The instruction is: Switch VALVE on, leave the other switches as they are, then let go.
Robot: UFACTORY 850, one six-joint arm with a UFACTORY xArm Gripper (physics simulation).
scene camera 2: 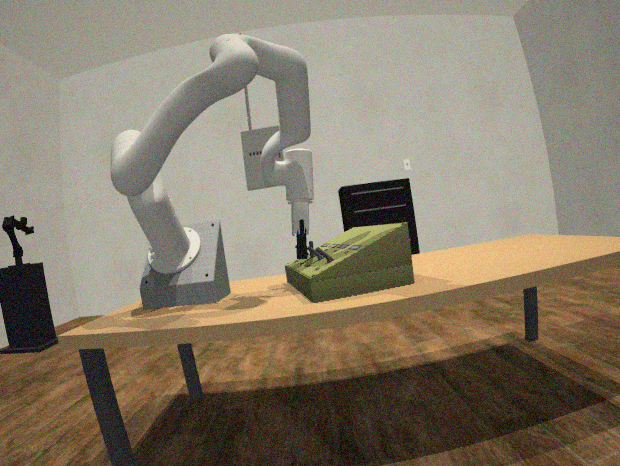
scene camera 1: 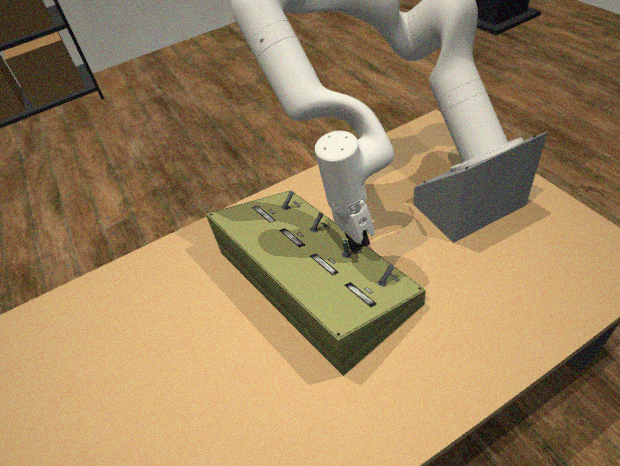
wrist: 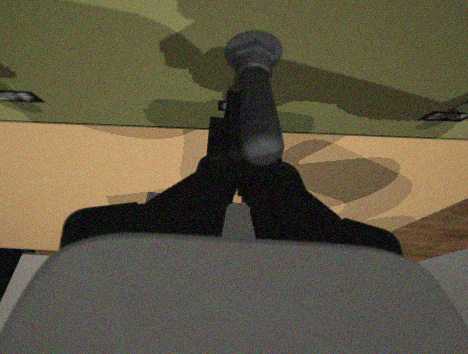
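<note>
The green sloped switch box (scene camera 1: 270, 260) (scene camera 2: 370, 265) (wrist: 100, 60) stands on the table with several dark levers along its low side. Its name labels are too blurred to read, so I cannot tell which is VALVE by name. The lever at my gripper (scene camera 1: 345, 248) (wrist: 239, 118) stands more upright than the neighbouring levers (scene camera 1: 316, 221) (scene camera 1: 386, 275), which lean toward the low edge. My gripper (scene camera 1: 359, 246) (scene camera 2: 301, 253) (wrist: 239, 118) is shut with nothing between its fingers. It is low, right beside this lever on the low-edge side. The lever partly hides the fingertips in the wrist view.
A further lever (scene camera 1: 287, 200) stands at the box's far end. The grey arm mount (scene camera 1: 481, 192) (scene camera 2: 185, 288) stands on the table (scene camera 1: 150, 365) (scene camera 2: 501, 255), facing the box's low side. A black cabinet (scene camera 2: 378, 202) stands behind the table.
</note>
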